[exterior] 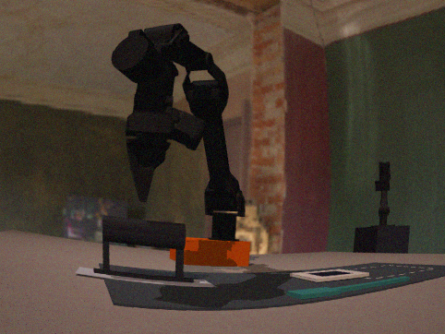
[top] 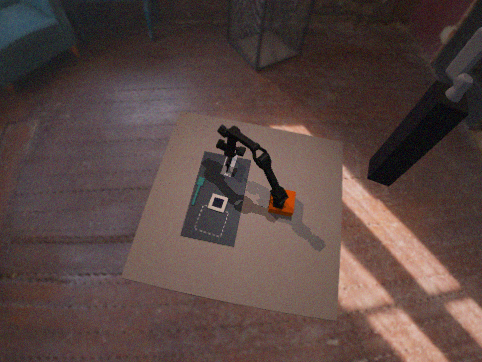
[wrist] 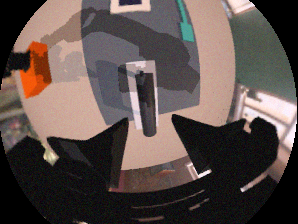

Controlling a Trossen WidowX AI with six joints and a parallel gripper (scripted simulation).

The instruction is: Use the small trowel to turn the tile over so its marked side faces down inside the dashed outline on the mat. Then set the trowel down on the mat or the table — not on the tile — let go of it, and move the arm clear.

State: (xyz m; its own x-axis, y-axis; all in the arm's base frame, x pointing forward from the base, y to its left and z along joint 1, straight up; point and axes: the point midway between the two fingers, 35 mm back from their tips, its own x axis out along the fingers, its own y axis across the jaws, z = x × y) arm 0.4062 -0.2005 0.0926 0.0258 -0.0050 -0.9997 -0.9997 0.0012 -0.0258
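Right now the white tile is 31 cm to the left of my gripper tip, 11 cm below it and 3 cm behind it. Also, from my gripper tip: teal trowel 26 cm to the left, 13 cm ahead, 11 cm below.
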